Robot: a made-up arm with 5 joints.
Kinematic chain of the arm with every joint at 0, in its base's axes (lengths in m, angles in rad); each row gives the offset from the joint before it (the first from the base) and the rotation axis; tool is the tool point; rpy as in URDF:
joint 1: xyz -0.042 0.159 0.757 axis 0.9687 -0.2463 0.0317
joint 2: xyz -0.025 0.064 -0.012 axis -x
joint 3: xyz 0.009 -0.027 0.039 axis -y
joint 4: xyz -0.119 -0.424 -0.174 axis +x
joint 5: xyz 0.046 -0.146 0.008 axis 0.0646 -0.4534 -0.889
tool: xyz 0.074 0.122 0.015 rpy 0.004 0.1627 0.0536
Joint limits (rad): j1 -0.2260..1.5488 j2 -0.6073..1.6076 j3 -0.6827..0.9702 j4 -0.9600..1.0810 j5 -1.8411..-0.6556
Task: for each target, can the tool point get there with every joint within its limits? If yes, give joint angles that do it. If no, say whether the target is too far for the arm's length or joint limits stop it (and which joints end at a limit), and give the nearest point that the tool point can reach.
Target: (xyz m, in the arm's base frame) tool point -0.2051 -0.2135 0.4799
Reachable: yes | joints 0.6961 0.3593 -0.0164 0.3644 -1.5192
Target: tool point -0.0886 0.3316 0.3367
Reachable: yes | joints 1.3495 -0.3627 -0.4240 0.7726 -0.8656
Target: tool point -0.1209 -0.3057 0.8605
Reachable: yes | joints 0.0090 0.6089 0.5191 0.5459 -1.5226
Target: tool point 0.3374 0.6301 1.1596
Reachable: no: joint limits stop it (at a limit: joint 1, joint 2, joint 3, joint 5) | nearest point 0.0661 0.2150 1.2001 | short by 0.498 m
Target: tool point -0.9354 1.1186 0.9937
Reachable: no: too far | nearest point -0.2410 0.4295 1.1702 | short by 0.994 m
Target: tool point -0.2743 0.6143 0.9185
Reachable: no: joint limits stop it (at a limit: joint 1, joint 2, joint 3, joint 4, joint 5) | nearest point -0.2410 0.4295 1.1702 | short by 0.314 m
